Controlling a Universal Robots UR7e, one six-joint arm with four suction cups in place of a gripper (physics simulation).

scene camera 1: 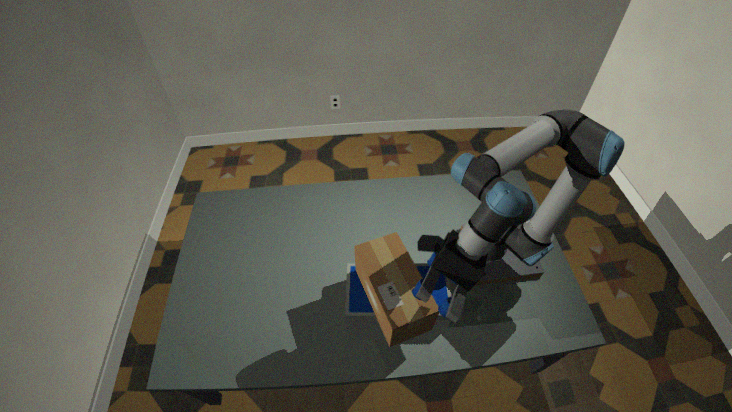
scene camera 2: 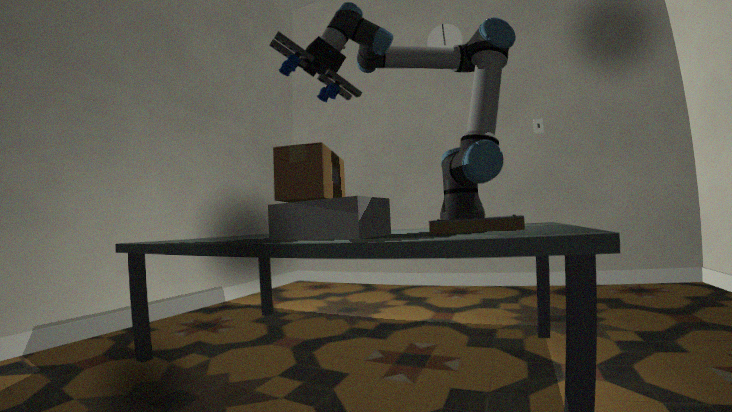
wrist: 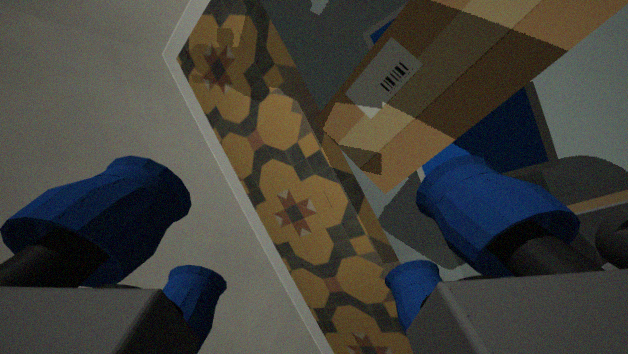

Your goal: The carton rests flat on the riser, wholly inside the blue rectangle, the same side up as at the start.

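Seen in the pictures: hand, its tool point: (scene camera 1: 438,286) (scene camera 2: 306,83) (wrist: 306,244); arm's base, origin of its link: (scene camera 2: 462,218).
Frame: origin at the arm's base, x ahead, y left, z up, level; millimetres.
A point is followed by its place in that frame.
Observation:
The brown carton (scene camera 1: 371,261) {x 460, y 262, z 236 mm} (scene camera 2: 299,171) {x 312, y 438, z 158 mm} (wrist: 435,55) {x 395, y 313, z 237 mm} lies on the grey riser (scene camera 2: 312,220) {x 341, y 365, z 18 mm}, label side up, and looks level in scene camera 2. It is turned askew to the blue rectangle (scene camera 1: 359,294) {x 496, y 302, z 80 mm} (wrist: 512,132) {x 267, y 201, z 80 mm}. In scene camera 1 its front end sticks out past the rectangle and the riser's front edge; blue shows on both sides of it. My suction gripper (scene camera 1: 435,294) {x 286, y 427, z 417 mm} (scene camera 2: 308,78) {x 286, y 427, z 417 mm} is tilted and hangs well above the carton, apart from it. Its four blue cups hold nothing, so it is open. The carton hides much of the rectangle.
The riser stands on the grey-green table (scene camera 1: 245,230) {x 1039, y -2, z -40 mm} (scene camera 2: 461,249) {x -144, y 441, z -59 mm}, near its front edge in scene camera 1. The arm's base plate (scene camera 2: 476,225) {x -88, y 139, z -21 mm} is on the table to the right of the riser. Walls stand around the table.

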